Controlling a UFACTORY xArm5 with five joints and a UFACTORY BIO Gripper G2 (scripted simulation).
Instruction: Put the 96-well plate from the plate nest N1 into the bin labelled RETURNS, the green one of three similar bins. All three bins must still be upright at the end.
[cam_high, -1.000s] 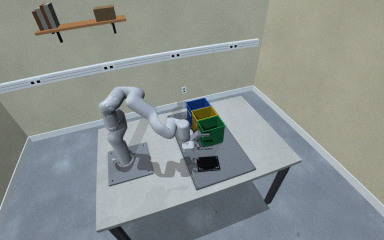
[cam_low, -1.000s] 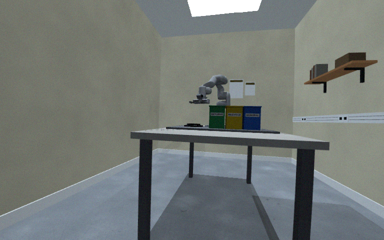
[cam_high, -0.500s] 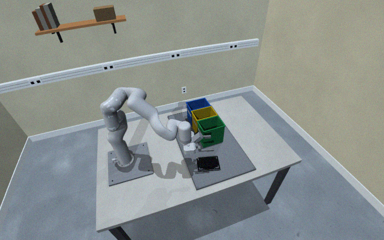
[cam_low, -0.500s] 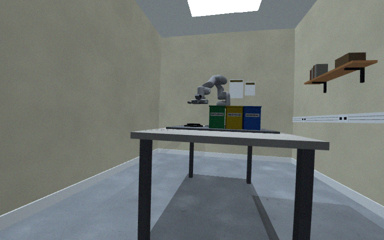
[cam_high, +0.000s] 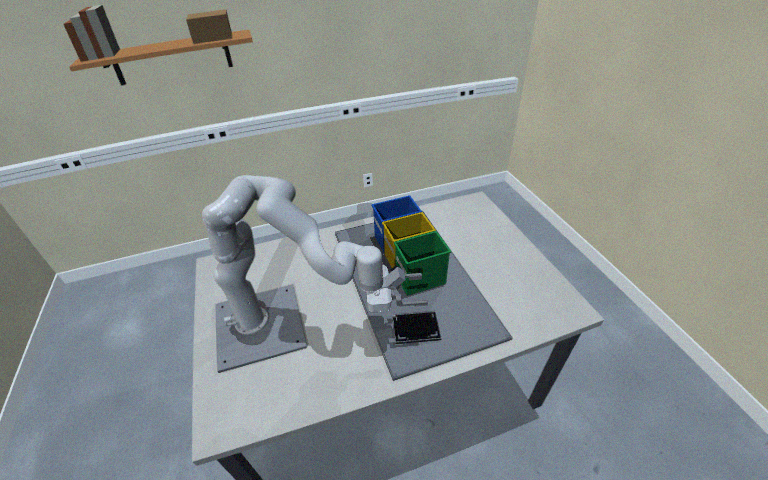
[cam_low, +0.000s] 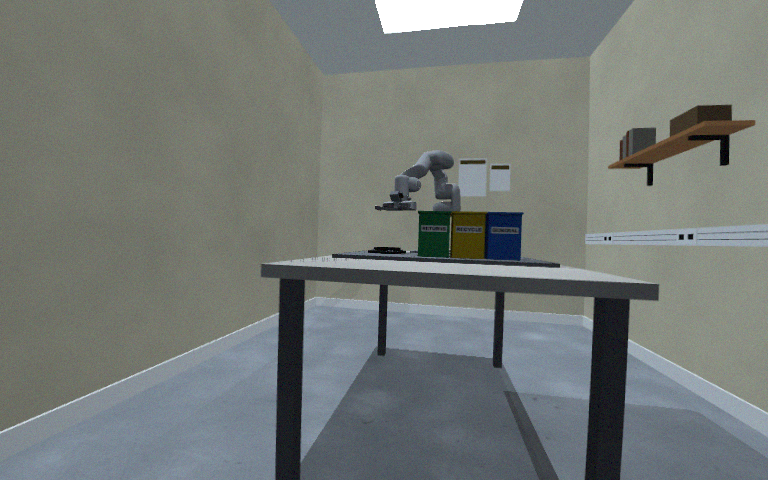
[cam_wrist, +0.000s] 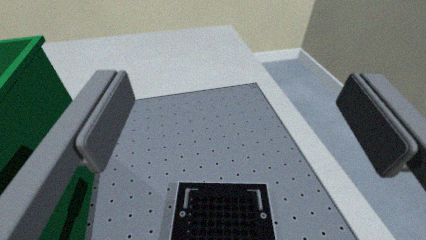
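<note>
My gripper is now 190 mm above the black 96-well plate. Round my hand: plate nest N1 (210 mm below); green RETURNS bin (100 mm ahead, 220 mm to the left, 120 mm below); yellow RECYCLE bin (100 mm ahead, 350 mm to the left, 120 mm below).
</note>
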